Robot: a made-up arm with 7 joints.
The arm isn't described. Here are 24 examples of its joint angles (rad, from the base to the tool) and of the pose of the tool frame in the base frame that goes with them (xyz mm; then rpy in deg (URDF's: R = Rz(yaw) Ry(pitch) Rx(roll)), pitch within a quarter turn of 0, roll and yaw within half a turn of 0).
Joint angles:
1: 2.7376 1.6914 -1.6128 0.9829 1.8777 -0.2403 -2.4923
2: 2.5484 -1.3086 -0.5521 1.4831 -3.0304 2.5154 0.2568
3: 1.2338 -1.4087 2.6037 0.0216 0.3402 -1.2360 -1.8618
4: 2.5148 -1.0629 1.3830 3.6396 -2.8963 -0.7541 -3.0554
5: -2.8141 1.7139 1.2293 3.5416 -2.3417 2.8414 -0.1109
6: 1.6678 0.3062 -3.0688 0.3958 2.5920 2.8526 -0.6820
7: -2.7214 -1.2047 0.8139 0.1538 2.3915 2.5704 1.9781
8: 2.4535 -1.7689 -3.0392 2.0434 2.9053 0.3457 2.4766
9: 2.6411 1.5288 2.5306 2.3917 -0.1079 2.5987 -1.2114
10: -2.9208 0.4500 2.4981 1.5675 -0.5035 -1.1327 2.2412
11: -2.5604 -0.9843 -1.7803 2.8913 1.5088 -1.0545 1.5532
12: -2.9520 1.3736 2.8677 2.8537 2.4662 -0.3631 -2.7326
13: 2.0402 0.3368 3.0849 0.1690 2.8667 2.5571 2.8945
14: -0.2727 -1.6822 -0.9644 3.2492 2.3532 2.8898 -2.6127
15: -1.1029 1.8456 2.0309 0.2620 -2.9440 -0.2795 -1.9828
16: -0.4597 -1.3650 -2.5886 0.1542 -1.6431 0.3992 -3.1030
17: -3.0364 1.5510 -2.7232 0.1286 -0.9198 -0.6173 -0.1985
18: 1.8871 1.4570 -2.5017 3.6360 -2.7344 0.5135 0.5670
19: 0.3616 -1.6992 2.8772 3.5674 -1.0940 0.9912 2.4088
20: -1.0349 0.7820 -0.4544 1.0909 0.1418 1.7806 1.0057
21: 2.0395 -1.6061 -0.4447 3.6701 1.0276 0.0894 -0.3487
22: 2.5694 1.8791 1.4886 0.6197 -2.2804 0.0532 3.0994
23: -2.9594 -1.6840 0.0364 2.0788 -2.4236 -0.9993 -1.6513
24: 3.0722 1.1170 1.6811 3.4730 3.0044 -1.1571 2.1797
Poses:
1: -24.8 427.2 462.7 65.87 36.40 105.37
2: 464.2 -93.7 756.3 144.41 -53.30 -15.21
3: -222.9 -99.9 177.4 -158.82 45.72 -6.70
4: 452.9 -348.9 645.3 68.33 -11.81 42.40
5: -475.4 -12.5 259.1 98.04 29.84 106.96
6: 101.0 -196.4 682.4 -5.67 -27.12 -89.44
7: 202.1 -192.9 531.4 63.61 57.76 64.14
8: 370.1 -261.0 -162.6 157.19 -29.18 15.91
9: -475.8 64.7 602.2 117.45 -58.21 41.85
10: 60.4 -125.1 966.4 -10.90 -6.58 -82.96
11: 465.4 358.5 570.1 118.76 21.66 127.56
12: -579.5 -242.9 670.7 -42.73 34.85 159.22
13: 122.7 -199.8 620.1 7.59 -3.41 112.98
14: -463.5 241.6 327.7 -74.37 37.61 -86.59
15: 97.2 25.0 433.4 -62.75 46.98 49.56
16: -55.8 -124.1 208.7 124.41 21.57 94.25
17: -83.8 196.5 558.9 77.78 3.70 133.43
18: -292.8 635.8 319.5 -118.73 13.39 57.27
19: -663.2 -242.6 398.2 -90.60 -22.13 62.37
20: 50.0 -344.8 242.6 101.08 16.83 -170.16
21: 258.1 -566.8 134.0 162.67 64.20 80.60
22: -214.0 -232.4 383.5 -71.92 60.11 -144.58
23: 476.5 -18.0 631.0 -28.34 -26.46 131.66
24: -539.8 -42.0 613.1 -46.97 -67.96 94.77
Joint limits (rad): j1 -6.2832..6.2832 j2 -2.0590..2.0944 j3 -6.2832..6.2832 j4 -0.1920..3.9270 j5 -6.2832..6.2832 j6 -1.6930..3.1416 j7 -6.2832..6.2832
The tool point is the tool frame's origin. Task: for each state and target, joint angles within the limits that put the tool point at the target. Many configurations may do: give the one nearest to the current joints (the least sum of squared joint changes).
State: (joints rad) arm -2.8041 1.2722 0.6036 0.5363 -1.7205 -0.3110 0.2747
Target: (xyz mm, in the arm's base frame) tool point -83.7 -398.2 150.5
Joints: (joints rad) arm -2.6971 1.3474 0.6210 0.9473 -1.5711 -0.2383 0.2747
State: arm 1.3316 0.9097 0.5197 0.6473 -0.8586 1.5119 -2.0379
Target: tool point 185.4 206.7 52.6
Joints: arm 1.0039 1.2048 0.1014 0.9523 -1.0091 1.4506 -2.0379
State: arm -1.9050 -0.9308 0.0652 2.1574 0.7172 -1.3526 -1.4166
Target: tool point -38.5 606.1 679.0
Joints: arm -1.6521 -1.3091 -0.0511 2.3303 0.6021 -0.8779 -1.4166
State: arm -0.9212 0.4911 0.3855 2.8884 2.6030 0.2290 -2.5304
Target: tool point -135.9 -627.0 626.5
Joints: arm -1.6965 0.7007 0.0109 2.4988 2.5651 -0.2235 -2.5304
